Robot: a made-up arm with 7 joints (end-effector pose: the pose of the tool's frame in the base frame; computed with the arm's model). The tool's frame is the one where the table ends. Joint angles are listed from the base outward.
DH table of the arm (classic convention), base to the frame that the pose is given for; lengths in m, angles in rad. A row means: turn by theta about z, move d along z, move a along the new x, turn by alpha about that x. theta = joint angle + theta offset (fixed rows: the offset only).
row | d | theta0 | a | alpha
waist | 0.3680 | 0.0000 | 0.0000 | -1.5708
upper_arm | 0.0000 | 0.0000 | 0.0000 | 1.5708
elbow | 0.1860 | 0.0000 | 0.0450 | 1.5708
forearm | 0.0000 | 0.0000 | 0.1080 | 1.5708
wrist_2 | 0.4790 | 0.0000 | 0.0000 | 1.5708
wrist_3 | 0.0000 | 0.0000 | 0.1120 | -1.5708
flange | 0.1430 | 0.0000 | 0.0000 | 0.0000
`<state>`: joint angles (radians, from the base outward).
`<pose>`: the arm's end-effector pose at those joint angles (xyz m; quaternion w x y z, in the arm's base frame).
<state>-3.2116 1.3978 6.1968 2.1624 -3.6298 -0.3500 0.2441</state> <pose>-0.5575 0.1579 -0.0706 0.1524 -0.9654 -0.0560 0.2039</pose>
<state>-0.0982 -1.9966 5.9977 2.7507 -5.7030 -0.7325 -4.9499</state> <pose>-0.6837 -0.0276 0.0317 0.3490 0.6767 -0.6141 -0.2075</pose>
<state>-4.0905 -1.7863 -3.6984 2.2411 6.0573 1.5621 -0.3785</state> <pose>-0.0008 -0.5242 -0.1668 0.0408 -0.7426 0.2519 0.6192</pose>
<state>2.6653 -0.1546 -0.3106 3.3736 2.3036 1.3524 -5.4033</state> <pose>0.2349 -0.3085 1.0686 0.3467 0.3326 -0.6265 0.6137</pose>
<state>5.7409 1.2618 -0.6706 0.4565 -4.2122 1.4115 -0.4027</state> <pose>-0.2294 -0.1000 -0.1313 0.2604 -0.1471 0.9536 0.0332</pose>
